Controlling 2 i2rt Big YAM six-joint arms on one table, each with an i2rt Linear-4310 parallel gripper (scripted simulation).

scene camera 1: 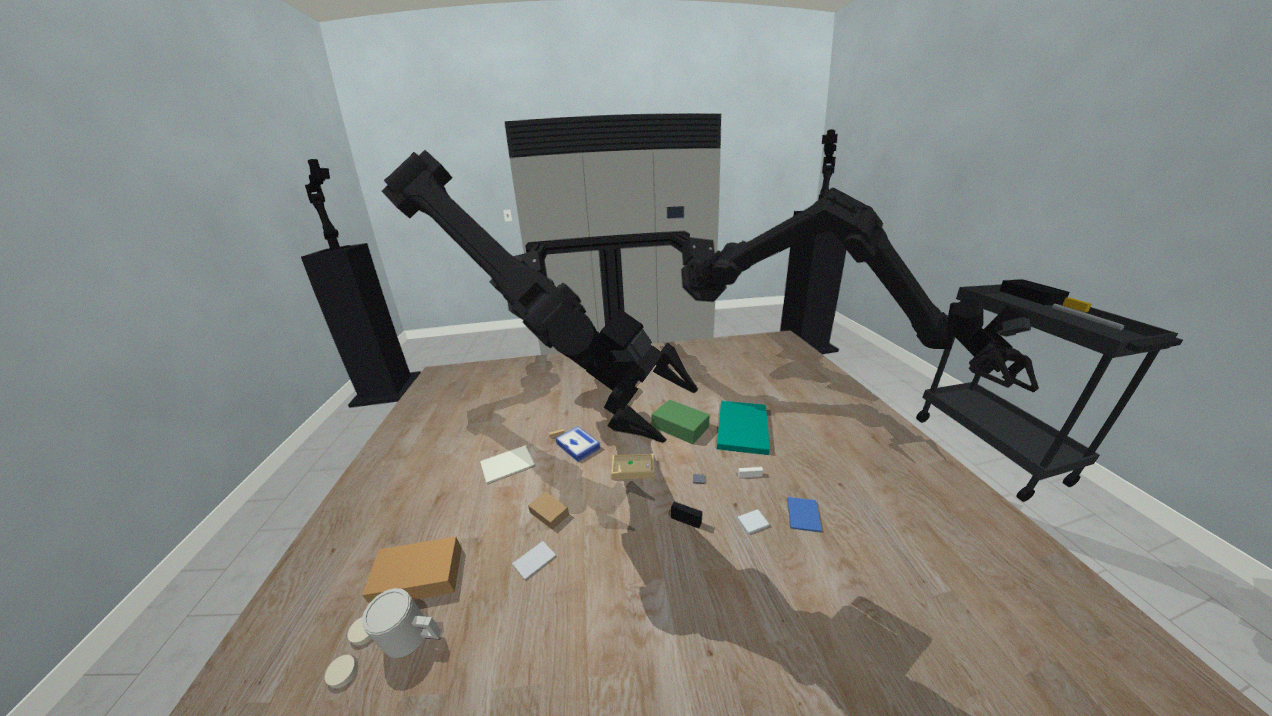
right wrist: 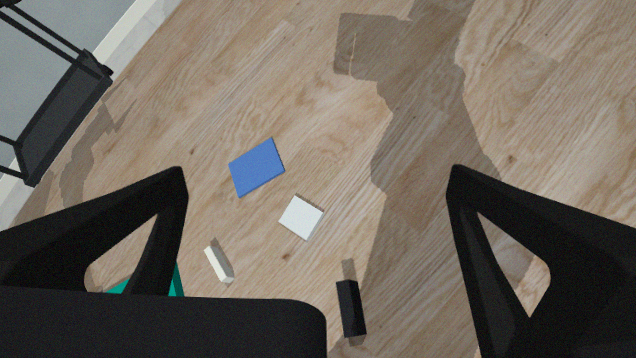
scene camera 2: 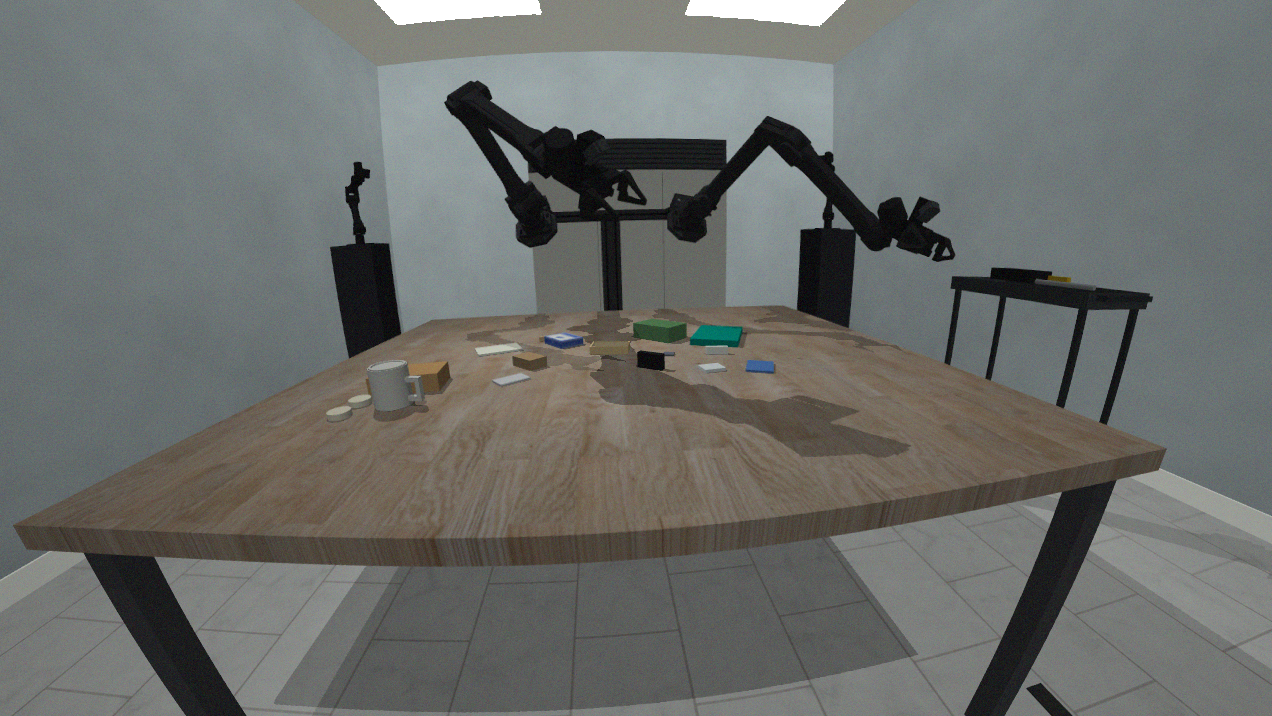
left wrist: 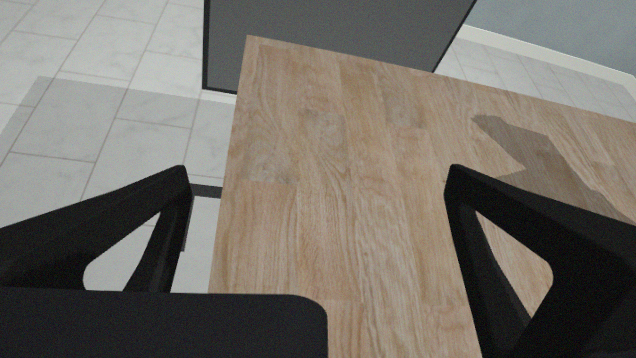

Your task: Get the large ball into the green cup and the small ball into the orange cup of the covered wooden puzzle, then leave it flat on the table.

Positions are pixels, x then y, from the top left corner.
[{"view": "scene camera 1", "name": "my left gripper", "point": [1023, 388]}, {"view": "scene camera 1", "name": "my right gripper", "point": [681, 415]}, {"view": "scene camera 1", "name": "teal block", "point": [743, 427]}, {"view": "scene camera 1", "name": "green block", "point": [688, 424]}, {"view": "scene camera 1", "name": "box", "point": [425, 569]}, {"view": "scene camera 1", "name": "mug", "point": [392, 619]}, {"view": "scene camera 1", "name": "blue tile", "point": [803, 513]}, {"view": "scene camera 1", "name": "white slab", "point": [514, 461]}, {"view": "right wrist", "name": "my right gripper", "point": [317, 180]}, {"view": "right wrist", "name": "blue tile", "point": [258, 166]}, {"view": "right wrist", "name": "black block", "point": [351, 310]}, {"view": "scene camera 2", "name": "my left gripper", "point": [939, 251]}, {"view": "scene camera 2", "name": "my right gripper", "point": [632, 210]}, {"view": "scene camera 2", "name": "teal block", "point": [706, 335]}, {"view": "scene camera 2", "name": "green block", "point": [663, 331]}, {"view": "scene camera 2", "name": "box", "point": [434, 375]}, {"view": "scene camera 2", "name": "mug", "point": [390, 385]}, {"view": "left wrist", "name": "my left gripper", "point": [317, 179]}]
